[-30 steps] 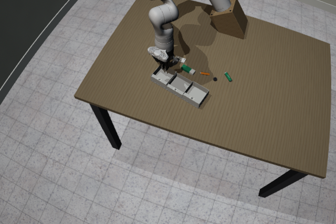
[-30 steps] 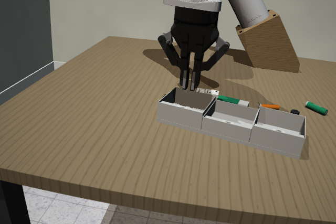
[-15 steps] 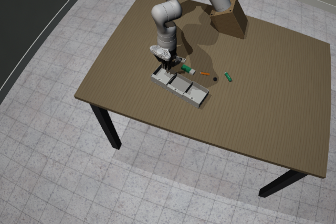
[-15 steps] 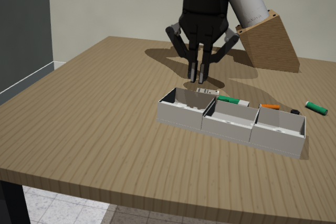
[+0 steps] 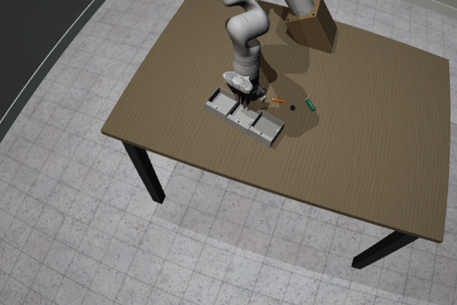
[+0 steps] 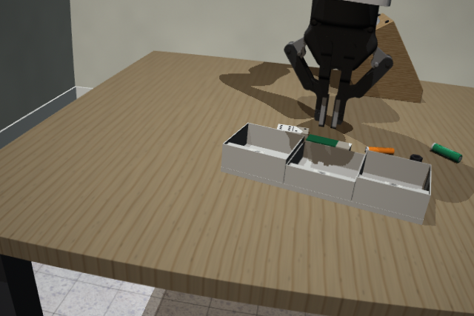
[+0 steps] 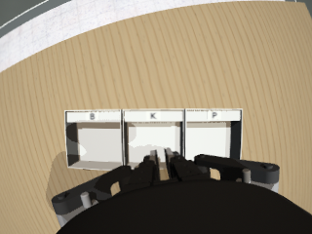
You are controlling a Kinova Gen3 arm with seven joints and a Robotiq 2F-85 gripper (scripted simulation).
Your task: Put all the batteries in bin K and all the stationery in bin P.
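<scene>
My gripper is now 7 cm above the three joined grey bins, 1 cm to the right of it and 1 cm short of it. From my hand the other things lie so: eraser (9 cm behind, 8 cm below, 2 cm to the left); then white domino (13 cm behind, 9 cm below, 4 cm to the right); then orange battery (10 cm behind, 9 cm to the left, 9 cm below).
</scene>
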